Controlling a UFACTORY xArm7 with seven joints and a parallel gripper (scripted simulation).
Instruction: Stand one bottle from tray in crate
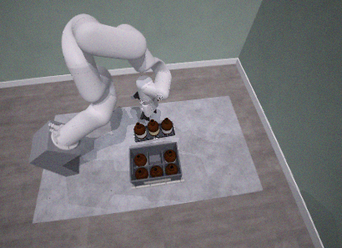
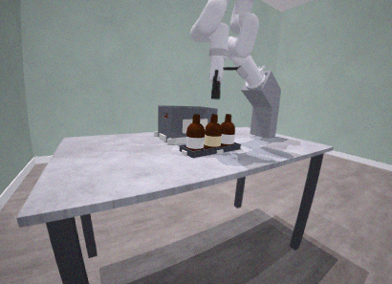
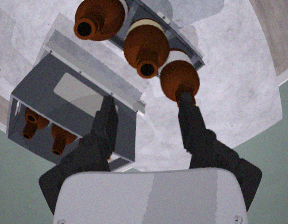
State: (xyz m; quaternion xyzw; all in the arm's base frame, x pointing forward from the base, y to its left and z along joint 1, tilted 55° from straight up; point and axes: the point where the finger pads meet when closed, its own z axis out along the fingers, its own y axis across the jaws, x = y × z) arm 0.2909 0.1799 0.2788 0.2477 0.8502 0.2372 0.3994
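Right now my hand is 16 cm above the glass bottle. Round my hand: grey crate 24 cm to the right, 16 cm below, 8 cm ahead; dark tray 23 cm below.
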